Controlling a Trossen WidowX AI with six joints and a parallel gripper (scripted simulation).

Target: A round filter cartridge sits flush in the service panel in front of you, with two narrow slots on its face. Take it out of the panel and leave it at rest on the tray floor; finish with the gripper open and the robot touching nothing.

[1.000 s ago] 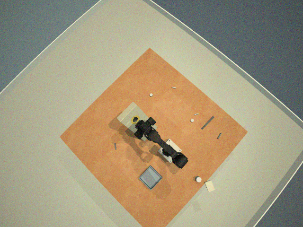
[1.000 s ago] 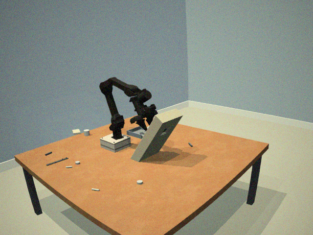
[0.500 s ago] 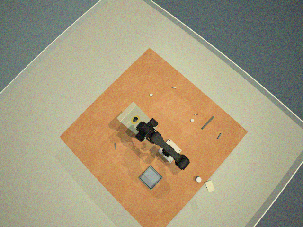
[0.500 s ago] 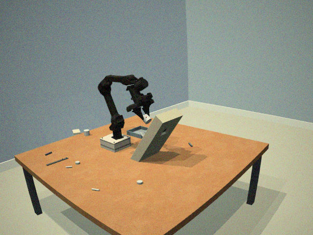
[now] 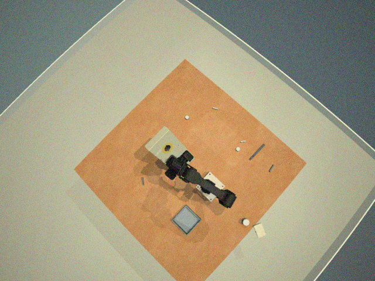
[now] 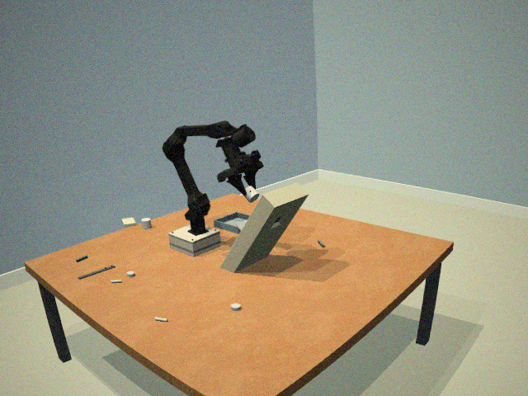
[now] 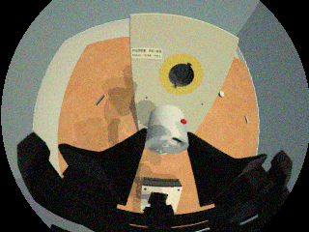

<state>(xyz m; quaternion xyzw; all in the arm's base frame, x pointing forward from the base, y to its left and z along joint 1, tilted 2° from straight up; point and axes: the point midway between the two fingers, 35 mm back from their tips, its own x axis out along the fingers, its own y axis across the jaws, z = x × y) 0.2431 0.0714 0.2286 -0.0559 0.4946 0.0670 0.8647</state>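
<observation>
Now: gripper tip 370 mm past the blue-grey tray, 200 mm to the right of it and 250 mm above it. Also, from my gripper tip: pale block (750 mm behind, 180 mm to the right, 260 mm below); white cartridge (right at my gripper tip); beige service panel (70 mm ahead, 10 mm to the right, 120 mm below).
</observation>
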